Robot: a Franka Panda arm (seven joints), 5 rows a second.
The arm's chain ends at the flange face. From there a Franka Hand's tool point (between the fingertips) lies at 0.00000 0.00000 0.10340 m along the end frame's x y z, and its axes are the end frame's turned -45 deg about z.
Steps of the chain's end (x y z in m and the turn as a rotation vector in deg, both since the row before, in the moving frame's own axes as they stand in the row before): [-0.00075 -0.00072 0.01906 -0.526 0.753 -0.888]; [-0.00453 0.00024 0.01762 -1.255 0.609 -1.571]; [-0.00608 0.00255 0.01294 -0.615 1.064 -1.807]
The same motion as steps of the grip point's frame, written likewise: [0.00028 0.00059 0.01905 -0.904 0.161 -0.888]; [-0.00416 -0.00064 0.01759 -1.318 -0.457 -1.571]; [-0.00550 -0.00036 0.01292 -1.187 0.317 -1.807]
